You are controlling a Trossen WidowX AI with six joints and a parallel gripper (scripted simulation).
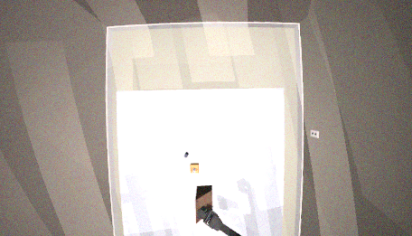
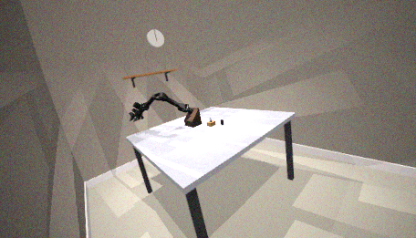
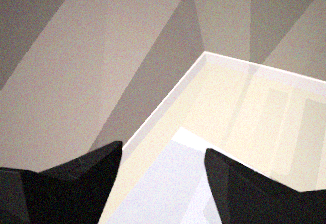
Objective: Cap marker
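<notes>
My gripper tip is 780 mm short of the dark marker cap, 620 mm to the right of it and 140 mm above it. The rest, counted from my gripper tip: holder block 670 mm ahead, 570 mm to the left, 150 mm below.
</notes>
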